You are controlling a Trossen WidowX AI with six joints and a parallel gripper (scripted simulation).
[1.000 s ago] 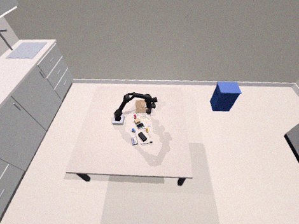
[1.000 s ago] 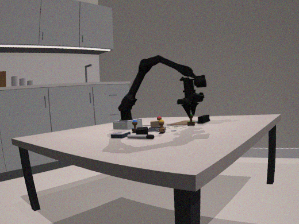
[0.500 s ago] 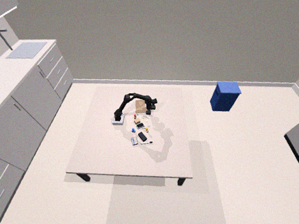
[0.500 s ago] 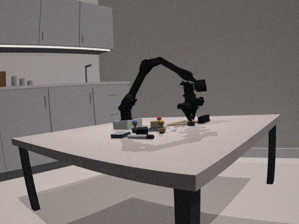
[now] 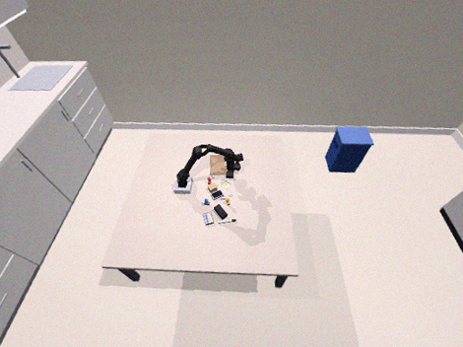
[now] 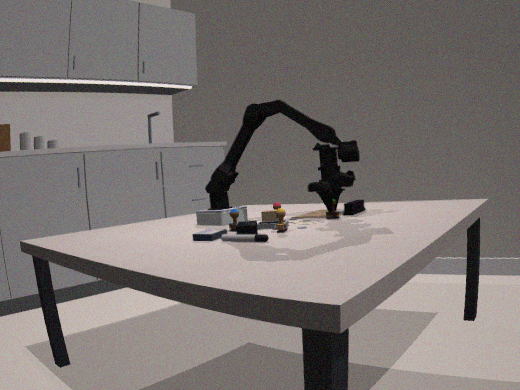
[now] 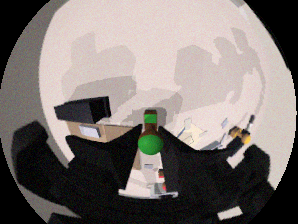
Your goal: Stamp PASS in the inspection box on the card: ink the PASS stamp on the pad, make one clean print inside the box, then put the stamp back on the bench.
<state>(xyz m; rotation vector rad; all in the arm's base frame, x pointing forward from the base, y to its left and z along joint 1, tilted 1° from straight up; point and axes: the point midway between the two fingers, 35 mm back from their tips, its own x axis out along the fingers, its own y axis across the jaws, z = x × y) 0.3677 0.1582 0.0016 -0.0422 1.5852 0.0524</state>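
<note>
Right now my gripper tip is 20 cm to the left of the ink pad, 8 cm past it and 2 cm above it. The rest, counted from my gripper tip: pale card 9 cm to the right, 5 cm behind, 3 cm below; then black block 14 cm to the left, 1 cm below; then green-knobbed stamp right at my gripper tip.
</note>
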